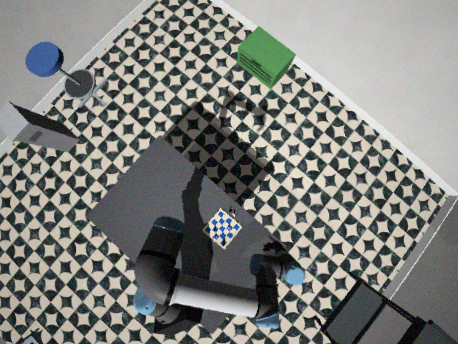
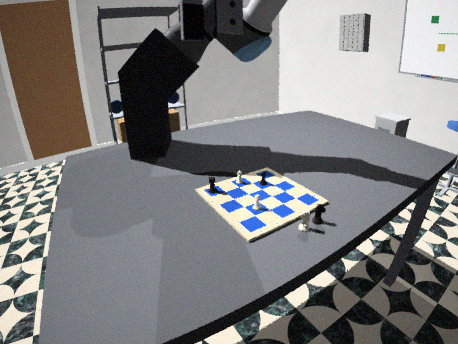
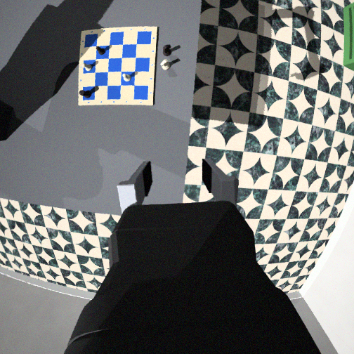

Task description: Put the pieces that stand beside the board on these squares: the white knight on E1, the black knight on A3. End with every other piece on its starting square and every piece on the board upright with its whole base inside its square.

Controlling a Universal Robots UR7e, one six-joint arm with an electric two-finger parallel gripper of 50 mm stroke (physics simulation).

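Frame: origin at the arm's base, x ahead, y left, z up, level; centimetres.
Where they show: gripper, fingertip midpoint: (image 1: 267,241) (image 2: 209,37); arm's base, link origin: (image 2: 179,48).
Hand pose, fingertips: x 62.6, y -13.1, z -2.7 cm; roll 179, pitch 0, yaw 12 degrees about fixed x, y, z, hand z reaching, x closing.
Note:
Things, the pixels of their centre, and the offset from my fingertips. Level surfaces: height alone.
- white knight, body centre: (image 2: 305,219) dx -6.1, dy +19.4, dz -29.8 cm
- black knight, body centre: (image 2: 319,212) dx -6.4, dy +23.3, dz -29.8 cm
- cream board, body centre: (image 2: 260,196) (image 1: 222,228) dx -19.8, dy +17.9, dz -31.5 cm
- second black piece, body centre: (image 2: 263,177) dx -24.3, dy +21.4, dz -29.6 cm
- grey table, surface height: dz -31.8 cm
The white knight (image 2: 304,222) (image 3: 165,64) and the black knight (image 2: 318,215) (image 3: 167,49) stand upright side by side on the table, just off one edge of the blue and cream board (image 1: 236,226) (image 2: 252,223) (image 3: 114,92). On the board stand a black piece (image 2: 212,185) (image 3: 86,92) on a corner square, a second black piece (image 2: 263,178) (image 3: 102,50), a white piece (image 2: 239,176) (image 3: 88,66) and another white piece (image 2: 257,202) (image 3: 127,77). My gripper (image 3: 176,170) is open and empty, high up and off to the side of the board and knights.
The grey table (image 1: 125,190) (image 2: 100,280) (image 3: 50,170) bears the board, with the knights between board and table edge. The arm's shadow crosses the table and a board corner. A green box (image 1: 266,57) (image 3: 350,40) and a shelf rack (image 2: 104,65) stand away from the table.

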